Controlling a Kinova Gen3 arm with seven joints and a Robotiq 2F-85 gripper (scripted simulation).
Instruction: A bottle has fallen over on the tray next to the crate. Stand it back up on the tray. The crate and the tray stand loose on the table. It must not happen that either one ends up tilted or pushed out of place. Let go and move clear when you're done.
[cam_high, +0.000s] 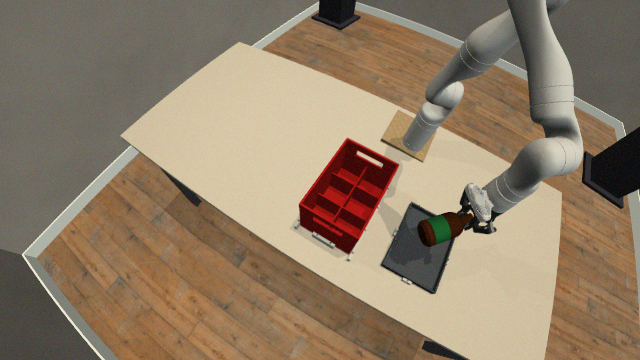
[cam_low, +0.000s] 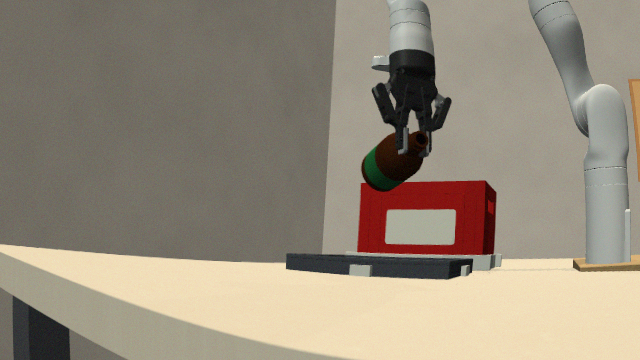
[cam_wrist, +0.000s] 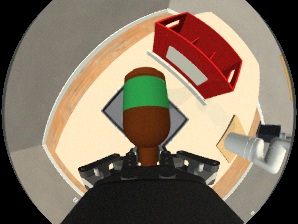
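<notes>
The brown bottle lies 4 cm ahead of my hand, 3 cm to the right of it and 1 cm below it. Also, from my hand: dark grey tray (5 cm ahead, 3 cm to the right, 18 cm below); red crate (9 cm ahead, 32 cm to the right, 11 cm below).
</notes>
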